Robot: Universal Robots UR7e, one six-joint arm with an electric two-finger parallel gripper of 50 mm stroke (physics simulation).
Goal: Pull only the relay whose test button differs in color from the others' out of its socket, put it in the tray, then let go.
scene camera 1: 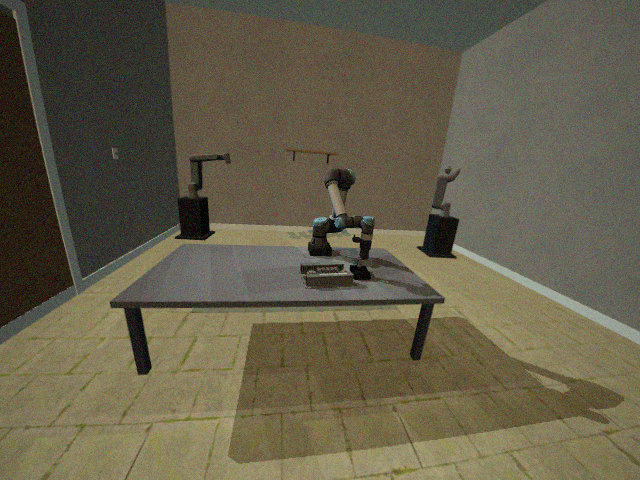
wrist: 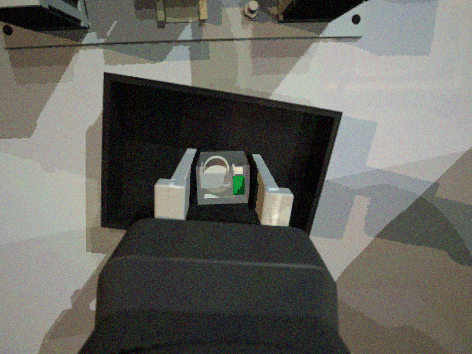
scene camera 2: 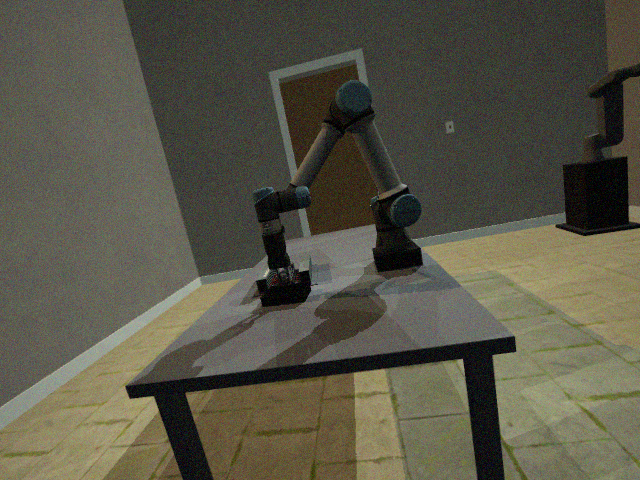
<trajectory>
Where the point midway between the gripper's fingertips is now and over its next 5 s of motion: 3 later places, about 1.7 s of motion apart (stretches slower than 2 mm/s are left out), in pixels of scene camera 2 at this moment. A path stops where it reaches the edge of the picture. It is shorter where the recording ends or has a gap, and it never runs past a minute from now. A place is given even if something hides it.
The gripper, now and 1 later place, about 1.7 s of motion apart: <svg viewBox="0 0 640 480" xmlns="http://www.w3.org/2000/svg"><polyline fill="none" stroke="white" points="285,281 282,266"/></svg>
</trajectory>
